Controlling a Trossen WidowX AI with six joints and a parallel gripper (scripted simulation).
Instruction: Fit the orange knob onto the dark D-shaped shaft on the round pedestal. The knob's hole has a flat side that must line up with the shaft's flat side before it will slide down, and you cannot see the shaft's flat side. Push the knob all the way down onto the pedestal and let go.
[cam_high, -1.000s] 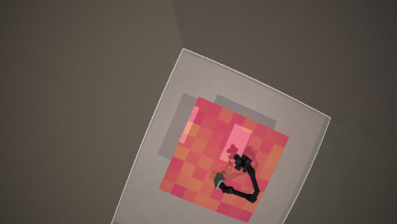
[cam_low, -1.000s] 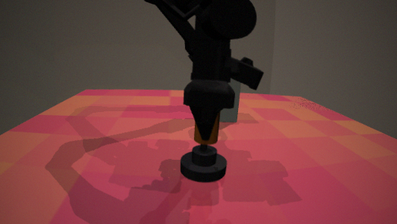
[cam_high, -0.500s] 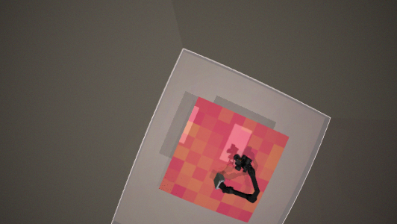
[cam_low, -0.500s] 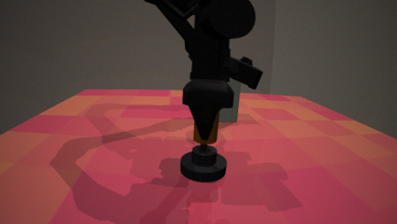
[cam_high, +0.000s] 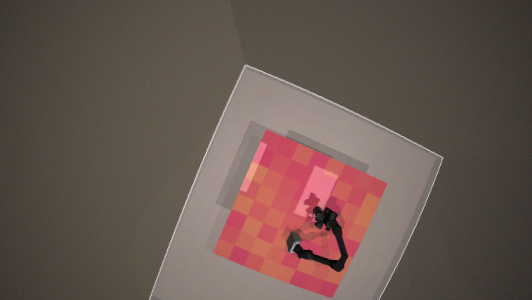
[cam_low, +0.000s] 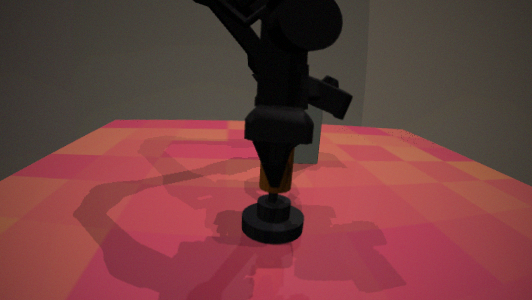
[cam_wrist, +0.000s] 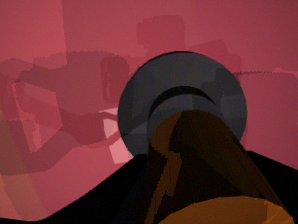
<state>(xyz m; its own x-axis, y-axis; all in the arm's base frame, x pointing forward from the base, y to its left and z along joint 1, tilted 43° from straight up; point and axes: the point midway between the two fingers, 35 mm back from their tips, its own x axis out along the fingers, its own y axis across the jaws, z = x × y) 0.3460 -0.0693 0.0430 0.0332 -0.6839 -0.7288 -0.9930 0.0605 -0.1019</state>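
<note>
My gripper tip is 20 mm below the orange knob. The rest, counted from my gripper tip: dark pedestal (40 mm below).
</note>
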